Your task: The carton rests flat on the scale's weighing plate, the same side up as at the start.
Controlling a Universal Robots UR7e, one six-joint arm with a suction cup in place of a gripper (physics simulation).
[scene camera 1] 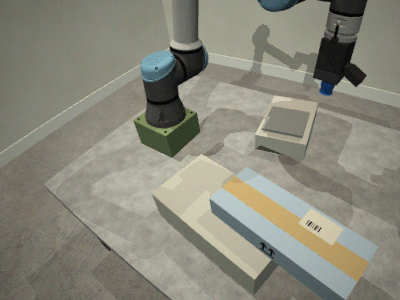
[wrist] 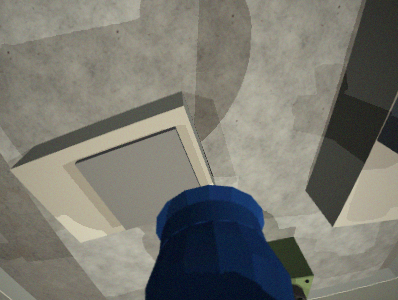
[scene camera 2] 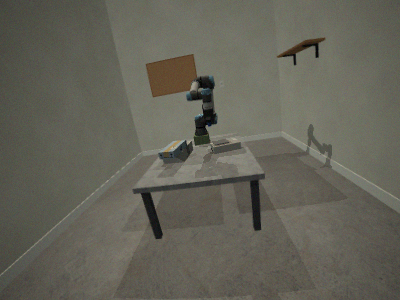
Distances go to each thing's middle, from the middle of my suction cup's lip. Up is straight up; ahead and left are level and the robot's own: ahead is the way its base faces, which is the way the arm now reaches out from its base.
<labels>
Right now the scale (wrist: 117,174) is 150 mm behind my suction cup, 110 mm to the left of it and 250 mm below it. Also, from my suction cup: large cream box (scene camera 1: 183,200) (90 mm behind, 360 mm to the right, 240 mm below); then light blue carton (scene camera 1: 315,249) (70 mm ahead, 340 mm to the right, 160 mm below).
</labels>
